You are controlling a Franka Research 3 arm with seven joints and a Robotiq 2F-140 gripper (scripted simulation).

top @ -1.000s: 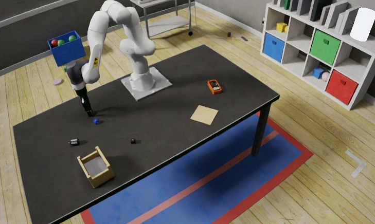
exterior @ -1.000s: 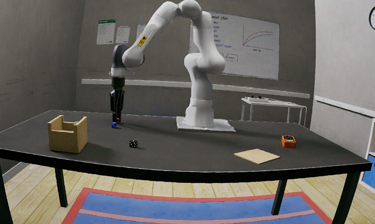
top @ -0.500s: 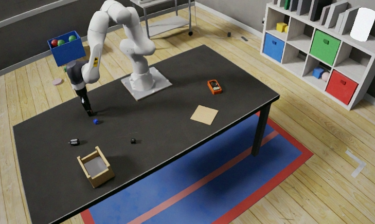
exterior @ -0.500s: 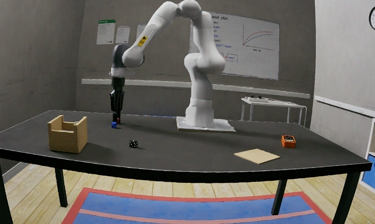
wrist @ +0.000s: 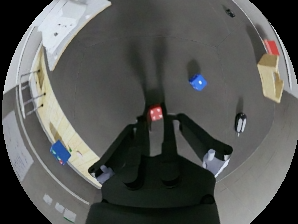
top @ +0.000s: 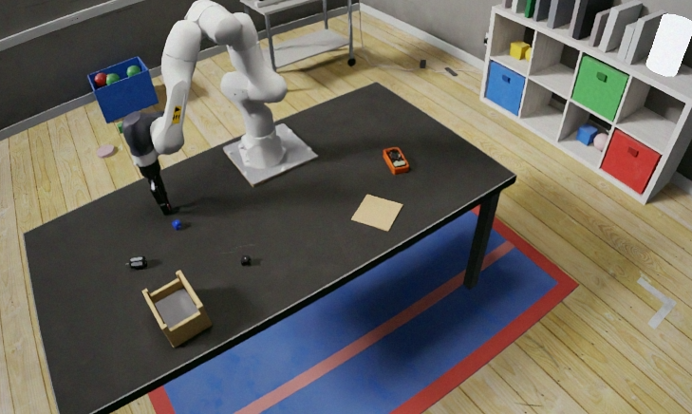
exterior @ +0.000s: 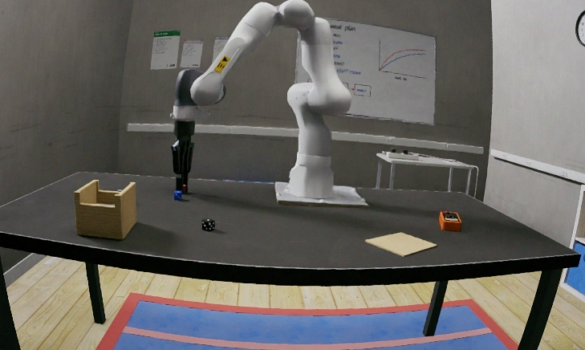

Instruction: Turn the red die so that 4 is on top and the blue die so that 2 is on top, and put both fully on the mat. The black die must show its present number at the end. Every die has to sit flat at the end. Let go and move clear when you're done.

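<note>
My gripper is now 20 mm above the red die. The rest, counted from my hand: dark object 200 mm ahead, 180 mm to the right, 20 mm below; black die 410 mm ahead, 160 mm to the left, 20 mm below; blue die 110 mm ahead, 10 mm to the left, 20 mm below.
</note>
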